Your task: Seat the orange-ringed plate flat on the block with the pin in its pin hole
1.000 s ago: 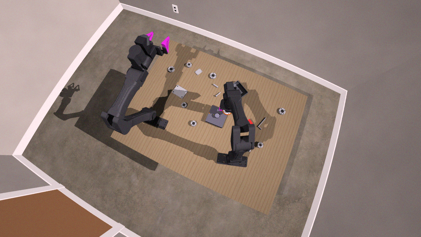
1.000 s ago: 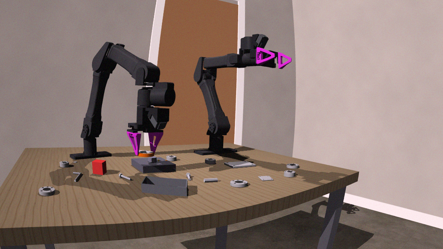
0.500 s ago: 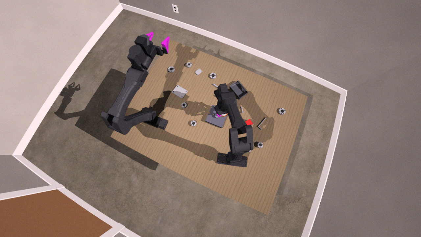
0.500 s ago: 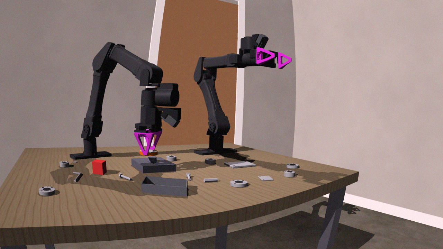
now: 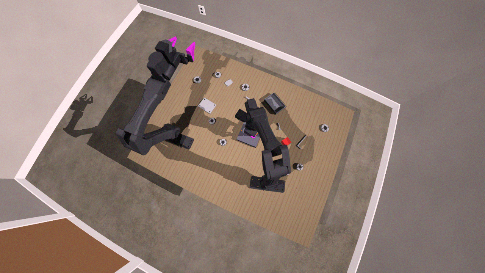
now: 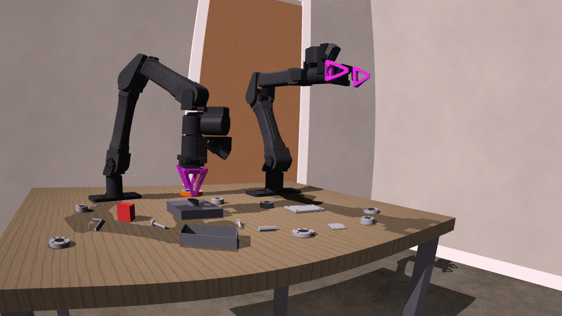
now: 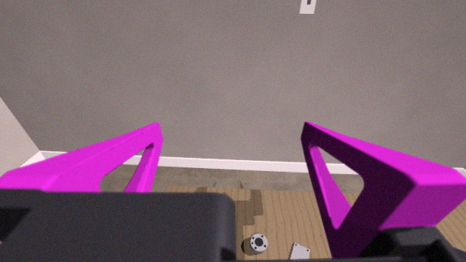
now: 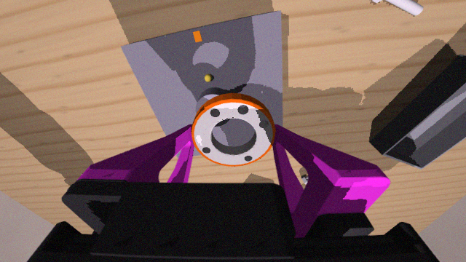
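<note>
Now: right hand 2 cm past the grey block, 4 cm to the right of it and 4 cm above it. Also, from my right hand: red cube 3 cm ahead, 21 cm to the right, 5 cm below; then orange-ringed plate right at my right hand; then grey box 24 cm ahead, 4 cm to the right, 6 cm below.
</note>
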